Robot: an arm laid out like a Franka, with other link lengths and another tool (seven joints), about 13 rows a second.
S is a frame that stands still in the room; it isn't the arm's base.
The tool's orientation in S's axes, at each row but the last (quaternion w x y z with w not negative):
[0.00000 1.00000 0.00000 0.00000]
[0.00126 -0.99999 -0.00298 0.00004]
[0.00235 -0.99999 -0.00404 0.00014]
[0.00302 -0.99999 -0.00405 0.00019]
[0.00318 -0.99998 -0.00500 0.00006]
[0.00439 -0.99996 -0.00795 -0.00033]
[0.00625 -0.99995 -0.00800 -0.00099]
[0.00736 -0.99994 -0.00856 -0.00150]
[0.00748 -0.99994 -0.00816 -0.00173]
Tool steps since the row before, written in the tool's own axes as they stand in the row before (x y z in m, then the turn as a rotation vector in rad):
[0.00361 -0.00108 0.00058 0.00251 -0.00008 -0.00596]
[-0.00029 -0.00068 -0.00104 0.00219 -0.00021 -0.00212]
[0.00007 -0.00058 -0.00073 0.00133 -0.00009 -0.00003]
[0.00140 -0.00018 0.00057 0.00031 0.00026 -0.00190]
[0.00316 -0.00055 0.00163 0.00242 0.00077 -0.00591]
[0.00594 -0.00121 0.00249 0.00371 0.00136 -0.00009]
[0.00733 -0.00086 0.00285 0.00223 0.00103 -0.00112]
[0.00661 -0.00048 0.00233 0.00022 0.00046 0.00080]
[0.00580 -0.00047 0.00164 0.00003 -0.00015 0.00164]
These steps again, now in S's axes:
[0.00361 0.00108 -0.00058 0.00251 0.00008 0.00596]
[-0.00029 0.00068 0.00104 0.00219 0.00022 0.00212]
[0.00007 0.00058 0.00073 0.00133 0.00010 0.00003]
[0.00140 0.00019 -0.00057 0.00031 -0.00027 0.00190]
[0.00315 0.00059 -0.00163 0.00243 -0.00078 0.00590]
[0.00592 0.00133 -0.00247 0.00373 -0.00130 0.00008]
[0.00732 0.00101 -0.00282 0.00224 -0.00101 0.00111]
[0.00661 0.00063 -0.00230 0.00023 -0.00044 -0.00081]
[0.00580 0.00059 -0.00161 0.00003 0.00018 -0.00164]

